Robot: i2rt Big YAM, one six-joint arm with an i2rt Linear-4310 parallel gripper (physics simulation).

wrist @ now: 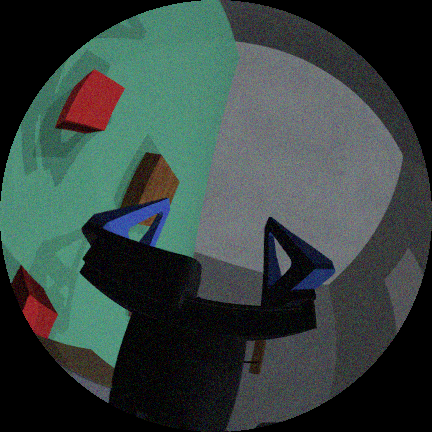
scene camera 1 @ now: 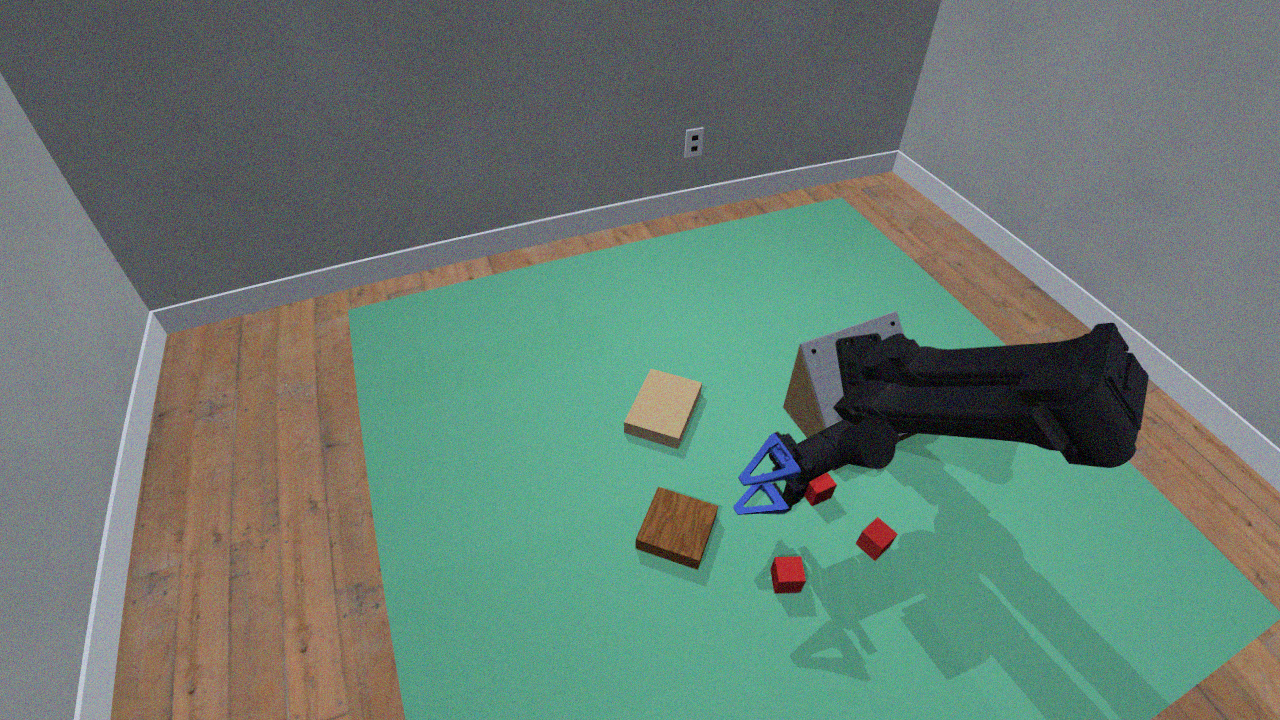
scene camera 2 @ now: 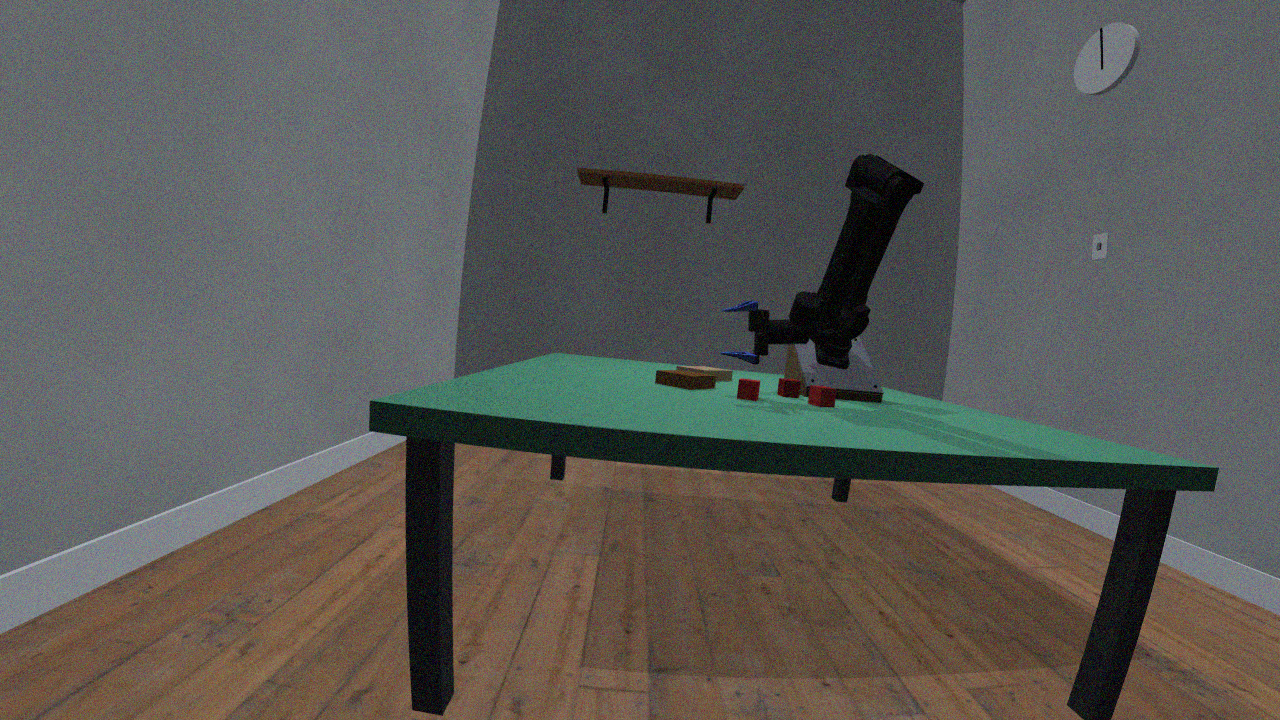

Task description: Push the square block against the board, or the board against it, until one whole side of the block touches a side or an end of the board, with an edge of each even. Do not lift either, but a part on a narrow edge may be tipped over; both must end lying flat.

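Places are measured from the arm's base along level axes (x right, y ahead, z up), in millimetres.
Pixels of known places: gripper, fingertip midpoint: (wrist: 217, 212) (scene camera 1: 737, 496) (scene camera 2: 721, 332); arm's base at its link origin: (scene camera 1: 860, 370) (scene camera 2: 830, 351).
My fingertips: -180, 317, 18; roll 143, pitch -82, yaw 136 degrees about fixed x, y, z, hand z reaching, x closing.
For each thing: its top centre in the pictures, then the offset to it from my fingertips, as dx, dy, dz.
- dark brown block at its top centre: (scene camera 1: 677, 522) (wrist: 159, 196) (scene camera 2: 686, 373) +42, +69, -104
- pale wood piece at its top centre: (scene camera 1: 664, 401) (scene camera 2: 705, 368) +283, +9, -104
A dark brown block (scene camera 1: 677, 525) (scene camera 2: 684, 379) (wrist: 162, 182), roughly square, lies flat on the green table top. A pale wood piece (scene camera 1: 664, 402) (scene camera 2: 713, 371), which looks slightly longer and so seems to be the board, lies flat behind it in scene camera 1's view. A wide gap separates them, and their sides are not in contact. The pale piece cannot be made out in the wrist view. My gripper (scene camera 1: 738, 497) (scene camera 2: 722, 332) (wrist: 217, 212) is open and empty, its blue fingers above the table, to the right of both pieces in scene camera 1's view.
Three red cubes stand right of the dark block: one nearest the front (scene camera 1: 788, 574) (scene camera 2: 748, 389), one further right (scene camera 1: 876, 538) (scene camera 2: 821, 396), and one by the gripper (scene camera 1: 819, 489) (scene camera 2: 788, 387). A grey-faced wedge (scene camera 1: 819, 376) stands behind the arm. The table's edge (scene camera 2: 662, 445) shows in front.
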